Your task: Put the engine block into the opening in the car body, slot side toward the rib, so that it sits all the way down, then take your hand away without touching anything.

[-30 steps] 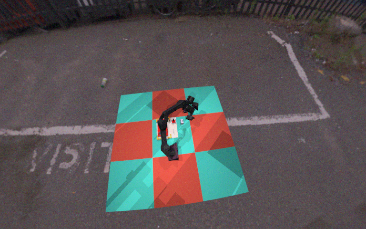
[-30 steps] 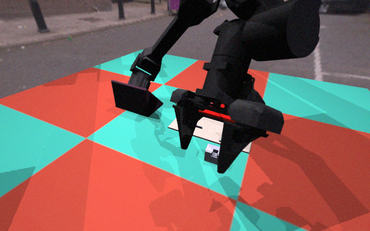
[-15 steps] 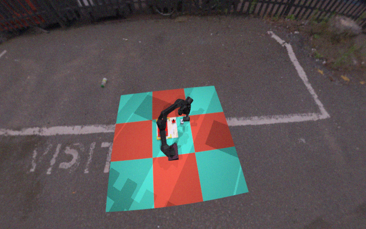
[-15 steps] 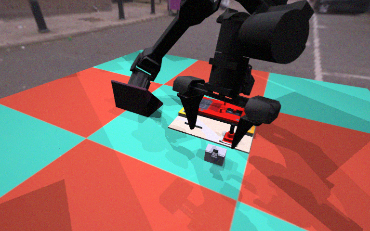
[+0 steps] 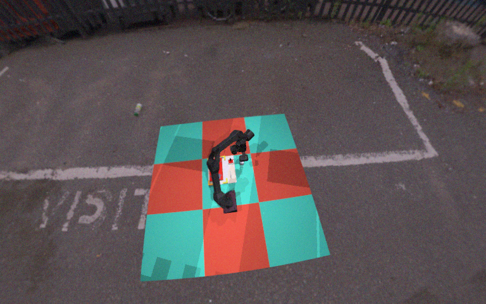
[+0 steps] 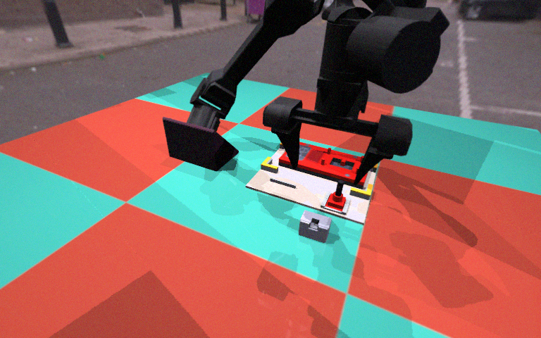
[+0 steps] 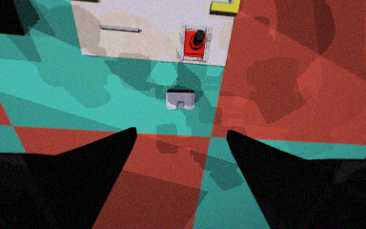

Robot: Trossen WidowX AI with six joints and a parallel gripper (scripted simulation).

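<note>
The grey engine block lies 110 mm below my gripper tip.
</note>
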